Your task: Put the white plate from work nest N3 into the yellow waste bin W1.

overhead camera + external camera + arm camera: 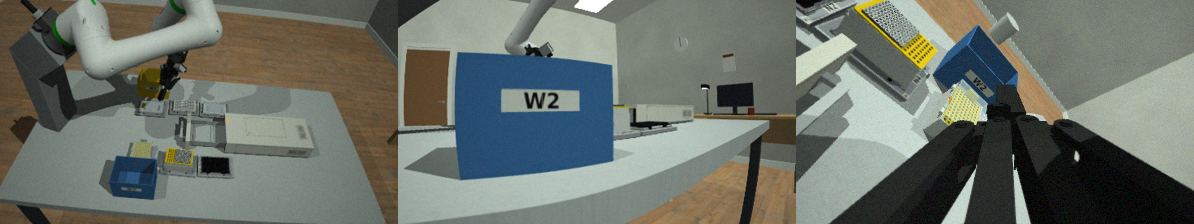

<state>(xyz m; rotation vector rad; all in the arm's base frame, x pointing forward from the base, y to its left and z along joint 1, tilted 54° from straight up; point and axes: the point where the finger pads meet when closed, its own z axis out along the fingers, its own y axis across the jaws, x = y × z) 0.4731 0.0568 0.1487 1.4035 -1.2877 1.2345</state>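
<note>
Now: hand 10 cm short of the white plate, 16 cm to the right of it and 22 cm above it. The rest, counted from my hand: drawer (24 cm ahead, 4 cm to the right, 20 cm below); then yellow waste bin W1 (8 cm behind, 29 cm to the left, 20 cm below); then yellow tip box (9 cm ahead, 23 cm to the right, 19 cm below).
</note>
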